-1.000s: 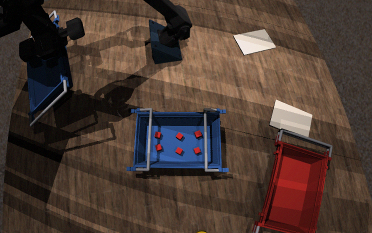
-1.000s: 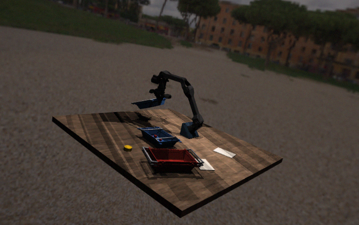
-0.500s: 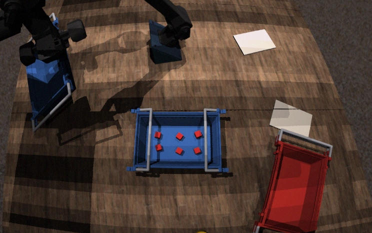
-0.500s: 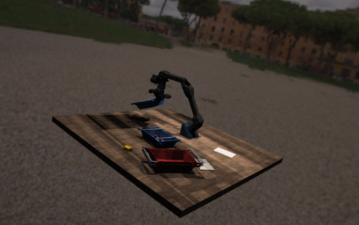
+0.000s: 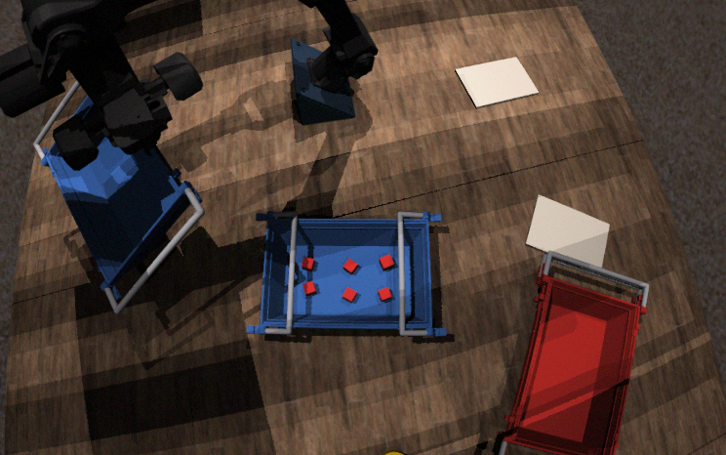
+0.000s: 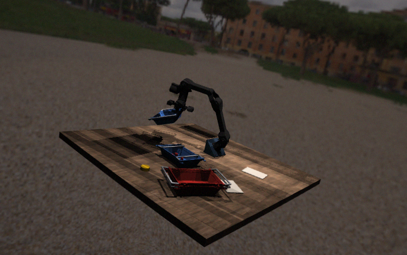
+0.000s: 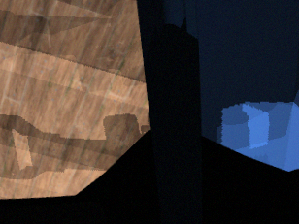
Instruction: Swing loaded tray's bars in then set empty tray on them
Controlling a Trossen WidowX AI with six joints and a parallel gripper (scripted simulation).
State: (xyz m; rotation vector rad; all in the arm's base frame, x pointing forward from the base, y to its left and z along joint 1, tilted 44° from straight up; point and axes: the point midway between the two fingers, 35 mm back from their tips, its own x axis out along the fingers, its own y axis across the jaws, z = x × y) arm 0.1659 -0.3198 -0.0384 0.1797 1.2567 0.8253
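The blue tray is 3 cm ahead of my gripper tip, 6 cm to the right of it and 1 cm above it. From my gripper tip the other things lie so: yellow block: 49 cm ahead, 23 cm to the left, 19 cm below.
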